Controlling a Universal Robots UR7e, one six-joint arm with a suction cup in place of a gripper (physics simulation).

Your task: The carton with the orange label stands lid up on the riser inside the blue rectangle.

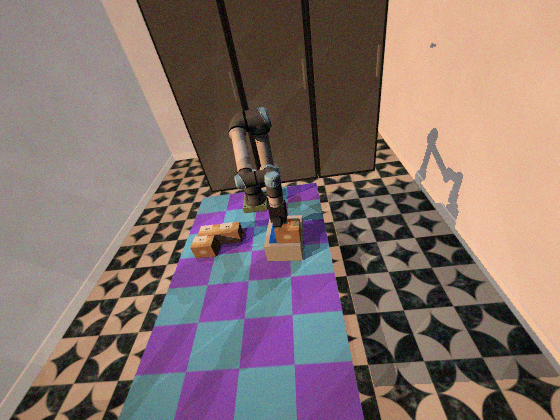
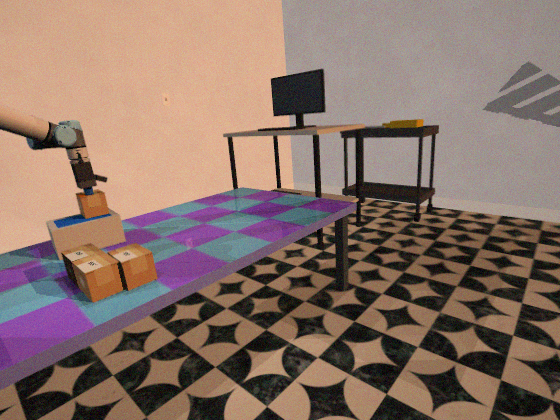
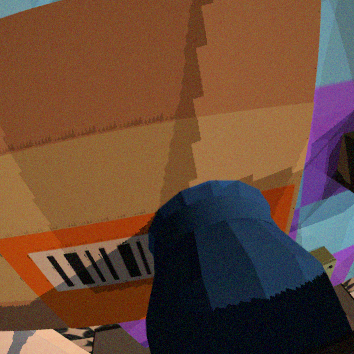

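Pixels of known places: hand, tool point: point(image 2: 90, 197) point(image 3: 198, 206); arm's base, link origin: point(image 1: 255, 199).
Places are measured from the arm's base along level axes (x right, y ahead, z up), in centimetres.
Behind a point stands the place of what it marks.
The carton with the orange label point(image 1: 288, 235) @(x -26.0, y 53.2, z 13.0 cm) point(image 2: 94, 205) @(x -19.4, y 47.6, z 12.1 cm) point(image 3: 100, 75) hangs upright under my suction gripper point(image 1: 281, 224) @(x -21.9, y 47.4, z 15.3 cm) point(image 2: 88, 191) point(image 3: 215, 202). The blue cup is pressed on the carton's top face, partly over the orange label with its barcode. The carton is over the pale riser point(image 1: 283, 253) @(x -21.7, y 55.2, z 1.6 cm) point(image 2: 95, 236) @(x -12.4, y 43.6, z 0.9 cm), low at its top. Part of the blue rectangle point(image 1: 272, 237) @(x -16.2, y 47.8, z 7.3 cm) point(image 2: 75, 220) @(x -21.4, y 39.8, z 7.3 cm) shows beside the carton; the rest is hidden under it. Whether the carton's bottom touches the riser, I cannot tell.
Three brown cartons with white labels point(image 1: 202, 247) @(x 26.5, y 47.3, z 4.0 cm) point(image 2: 137, 267) @(x 33.9, y 42.1, z 1.4 cm) stand close together beside the riser on the checkered table point(image 1: 267, 340) @(x -14.4, y 99.1, z -4.7 cm) point(image 2: 200, 247) @(x 23.0, y 70.2, z -4.7 cm). A desk with a monitor point(image 2: 298, 93) and a dark cart point(image 2: 389, 132) stand beyond the table. Dark cabinets point(image 1: 272, 75) rise behind the arm.
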